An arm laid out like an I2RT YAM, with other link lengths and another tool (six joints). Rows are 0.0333 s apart.
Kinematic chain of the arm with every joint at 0, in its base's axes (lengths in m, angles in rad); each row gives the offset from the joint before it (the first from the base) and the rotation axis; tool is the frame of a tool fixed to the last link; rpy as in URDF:
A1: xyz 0 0 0.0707 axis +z
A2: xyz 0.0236 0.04 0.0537 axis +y
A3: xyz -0.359 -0.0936 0 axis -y
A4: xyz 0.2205 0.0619 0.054 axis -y
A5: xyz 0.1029 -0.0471 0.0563 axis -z
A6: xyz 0.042 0 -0.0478 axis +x
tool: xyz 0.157 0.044 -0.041 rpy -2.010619 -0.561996 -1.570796
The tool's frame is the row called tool.
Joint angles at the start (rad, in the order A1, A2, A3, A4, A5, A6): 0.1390, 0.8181, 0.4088, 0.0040, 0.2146, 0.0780
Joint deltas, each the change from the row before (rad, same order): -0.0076, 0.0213, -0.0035, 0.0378, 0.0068, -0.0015; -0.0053, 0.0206, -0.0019, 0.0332, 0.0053, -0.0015; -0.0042, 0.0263, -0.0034, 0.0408, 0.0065, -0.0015; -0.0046, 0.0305, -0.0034, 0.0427, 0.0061, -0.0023; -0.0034, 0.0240, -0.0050, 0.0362, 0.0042, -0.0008; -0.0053, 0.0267, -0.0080, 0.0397, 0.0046, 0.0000
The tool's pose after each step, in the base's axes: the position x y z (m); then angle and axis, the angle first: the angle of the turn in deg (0 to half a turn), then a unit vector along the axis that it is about. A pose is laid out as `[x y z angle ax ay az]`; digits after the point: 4 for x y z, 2 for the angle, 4 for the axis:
[0.2819 0.0003 0.2035 170.76 -0.7437 0.5355 -0.4002]
[0.2880 -0.0016 0.2063 170.74 -0.7391 0.5382 -0.4051]
[0.2953 -0.0033 0.2088 170.72 -0.7343 0.5409 -0.4103]
[0.3031 -0.0051 0.2105 170.81 -0.7300 0.5433 -0.4147]
[0.3091 -0.0063 0.2113 170.81 -0.7266 0.5453 -0.4180]
[0.3151 -0.0082 0.2108 170.93 -0.7229 0.5483 -0.4205]

